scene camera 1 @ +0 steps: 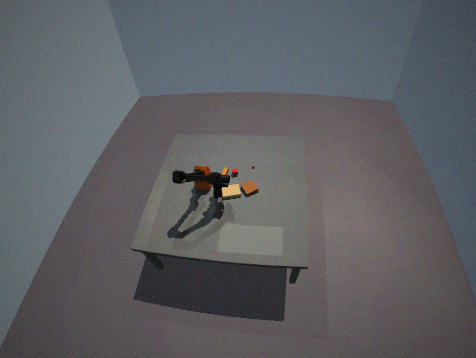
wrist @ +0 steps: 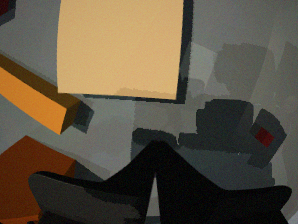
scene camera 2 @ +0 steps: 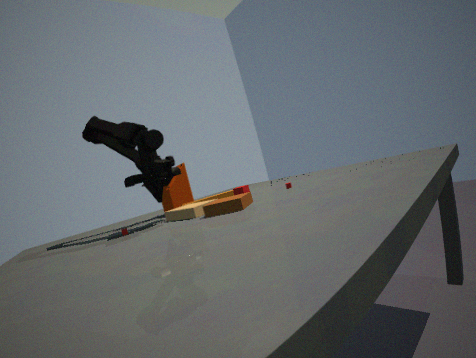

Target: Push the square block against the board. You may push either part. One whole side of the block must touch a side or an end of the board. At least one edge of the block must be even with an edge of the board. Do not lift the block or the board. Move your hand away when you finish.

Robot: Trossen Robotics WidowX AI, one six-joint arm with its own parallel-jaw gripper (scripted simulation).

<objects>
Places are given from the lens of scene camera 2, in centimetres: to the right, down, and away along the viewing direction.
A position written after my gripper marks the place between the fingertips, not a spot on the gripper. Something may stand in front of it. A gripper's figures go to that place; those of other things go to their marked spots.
my gripper (scene camera 2: 160,202): -25, 8, 78
orange-brown flat piece (scene camera 2: 239,202): 0, 6, 60
</objects>
